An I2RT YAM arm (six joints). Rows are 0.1 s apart.
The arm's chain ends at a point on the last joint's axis. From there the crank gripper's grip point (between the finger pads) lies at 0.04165 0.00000 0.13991 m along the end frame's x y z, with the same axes.
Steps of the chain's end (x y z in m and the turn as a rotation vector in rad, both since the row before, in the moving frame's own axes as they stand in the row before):
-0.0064 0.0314 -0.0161 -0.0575 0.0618 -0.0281
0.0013 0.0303 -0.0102 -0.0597 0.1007 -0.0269
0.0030 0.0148 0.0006 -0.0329 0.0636 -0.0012
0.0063 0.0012 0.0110 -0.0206 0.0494 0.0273
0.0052 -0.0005 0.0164 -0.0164 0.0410 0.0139
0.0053 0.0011 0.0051 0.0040 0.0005 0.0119
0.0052 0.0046 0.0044 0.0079 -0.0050 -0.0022
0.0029 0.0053 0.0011 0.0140 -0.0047 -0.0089
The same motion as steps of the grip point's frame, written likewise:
0.0023 0.0381 -0.0191 -0.0575 0.0618 -0.0281
0.0152 0.0372 -0.0153 -0.0597 0.1007 -0.0269
0.0118 0.0193 -0.0024 -0.0329 0.0636 -0.0012
0.0131 0.0053 0.0087 -0.0206 0.0494 0.0273
0.0109 0.0024 0.0146 -0.0164 0.0410 0.0139
0.0054 0.0010 0.0051 0.0040 0.0005 0.0119
0.0045 0.0034 0.0046 0.0079 -0.0050 -0.0022
0.0022 0.0030 0.0013 0.0140 -0.0047 -0.0089

